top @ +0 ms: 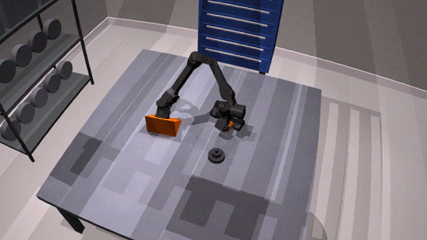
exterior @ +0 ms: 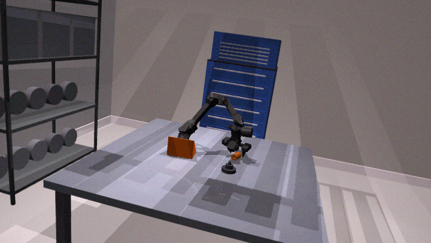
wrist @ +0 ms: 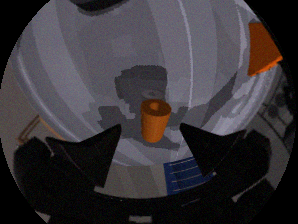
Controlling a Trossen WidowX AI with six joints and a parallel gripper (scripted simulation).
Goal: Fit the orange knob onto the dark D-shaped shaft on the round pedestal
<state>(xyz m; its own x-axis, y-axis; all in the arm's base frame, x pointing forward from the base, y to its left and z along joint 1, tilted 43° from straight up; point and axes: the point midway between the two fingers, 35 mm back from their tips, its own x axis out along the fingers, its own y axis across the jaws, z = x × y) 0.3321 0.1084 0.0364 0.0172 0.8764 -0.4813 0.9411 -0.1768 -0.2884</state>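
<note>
Now: the orange knob 10 mm below my gripper tip. The rest, counted from my gripper tip: dark round pedestal: 200 mm to the right.
</note>
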